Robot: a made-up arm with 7 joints.
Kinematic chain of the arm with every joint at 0, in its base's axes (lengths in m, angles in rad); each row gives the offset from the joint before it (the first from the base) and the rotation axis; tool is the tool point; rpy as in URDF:
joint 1: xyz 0 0 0 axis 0.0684 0.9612 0.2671
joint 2: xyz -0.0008 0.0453 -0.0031 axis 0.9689 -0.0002 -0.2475
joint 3: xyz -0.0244 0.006 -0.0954 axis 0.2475 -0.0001 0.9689
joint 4: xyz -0.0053 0 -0.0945 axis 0.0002 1 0
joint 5: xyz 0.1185 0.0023 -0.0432 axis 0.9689 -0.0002 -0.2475
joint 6: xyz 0.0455 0 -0.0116 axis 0.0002 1 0
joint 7: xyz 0.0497 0 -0.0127 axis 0.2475 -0.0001 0.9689
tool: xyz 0 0 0 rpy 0 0.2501 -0.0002
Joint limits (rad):
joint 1: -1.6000..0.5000
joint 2: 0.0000..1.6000
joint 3: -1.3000..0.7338
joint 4: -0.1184..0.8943
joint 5: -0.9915..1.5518
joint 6: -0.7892..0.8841
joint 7: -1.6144..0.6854
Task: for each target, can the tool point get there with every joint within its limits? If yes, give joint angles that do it. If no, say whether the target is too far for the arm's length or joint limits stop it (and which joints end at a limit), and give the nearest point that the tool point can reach.
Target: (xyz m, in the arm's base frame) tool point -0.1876 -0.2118 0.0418
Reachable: no: joint limits stop it (at a limit: joint 1, joint 2, joint 3, joint 4, joint 6) | nearest point -0.0711 -0.1746 -0.1577 | short by 0.234 m
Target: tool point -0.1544 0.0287 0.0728
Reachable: no: joint limits stop it (at a limit: joint 1, joint 2, joint 3, joint 4, joint 6) | nearest point -0.0605 0.1753 0.2294 | short by 0.234 m
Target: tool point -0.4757 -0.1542 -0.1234
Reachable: no: too far | nearest point -0.2399 -0.0836 -0.2862 | short by 0.295 m
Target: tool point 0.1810 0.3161 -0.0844
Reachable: yes | joints -0.0804 0.8769 0.5182 0.0611 0.6801 0.7054 -1.1780
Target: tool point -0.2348 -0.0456 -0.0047
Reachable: no: joint limits stop it (at a limit: joint 1, joint 3, joint 4, joint 6) | nearest point -0.1429 -0.0595 -0.2160 | short by 0.231 m
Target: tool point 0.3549 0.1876 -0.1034
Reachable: yes | joints -1.0689 1.0412 -0.8779 0.6205 0.0460 0.1607 -0.3488
